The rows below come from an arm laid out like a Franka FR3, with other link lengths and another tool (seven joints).
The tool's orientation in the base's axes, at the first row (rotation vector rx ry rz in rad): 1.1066, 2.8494, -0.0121
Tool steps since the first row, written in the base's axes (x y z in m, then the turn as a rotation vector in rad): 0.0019, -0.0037, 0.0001, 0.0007, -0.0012, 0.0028; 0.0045, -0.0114, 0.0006, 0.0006, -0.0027, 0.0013; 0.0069, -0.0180, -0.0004, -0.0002, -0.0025, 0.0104; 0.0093, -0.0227, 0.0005, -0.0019, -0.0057, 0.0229; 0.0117, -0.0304, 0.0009, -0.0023, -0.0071, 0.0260; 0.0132, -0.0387, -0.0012, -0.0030, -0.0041, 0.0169; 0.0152, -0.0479, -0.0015, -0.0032, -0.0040, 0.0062; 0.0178, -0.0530, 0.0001, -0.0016, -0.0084, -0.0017; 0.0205, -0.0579, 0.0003, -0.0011, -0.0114, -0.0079; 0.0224, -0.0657, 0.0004, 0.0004, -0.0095, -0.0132; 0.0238, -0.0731, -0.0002, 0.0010, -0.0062, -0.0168; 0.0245, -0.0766, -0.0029, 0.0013, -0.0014, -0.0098
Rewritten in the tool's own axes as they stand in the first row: -0.0039, -0.0014, 0.0002, -0.0016, -0.0003, -0.0027; -0.0110, -0.0054, 0.0002, -0.0024, -0.0016, -0.0011; -0.0172, -0.0086, 0.0016, -0.0024, -0.0017, -0.0103; -0.0222, -0.0105, 0.0011, -0.0043, -0.0050, -0.0227; -0.0291, -0.0145, 0.0012, -0.0052, -0.0062, -0.0258; -0.0357, -0.0197, 0.0037, -0.0019, -0.0047, -0.0169; -0.0433, -0.0252, 0.0045, -0.0008, -0.0050, -0.0063; -0.0488, -0.0271, 0.0033, -0.0043, -0.0073, 0.0019; -0.0541, -0.0289, 0.0035, -0.0062, -0.0093, 0.0082; -0.0607, -0.0334, 0.0038, -0.0056, -0.0071, 0.0135; -0.0667, -0.0379, 0.0048, -0.0035, -0.0043, 0.0171; -0.0693, -0.0401, 0.0077, -0.0011, -0.0004, 0.0099
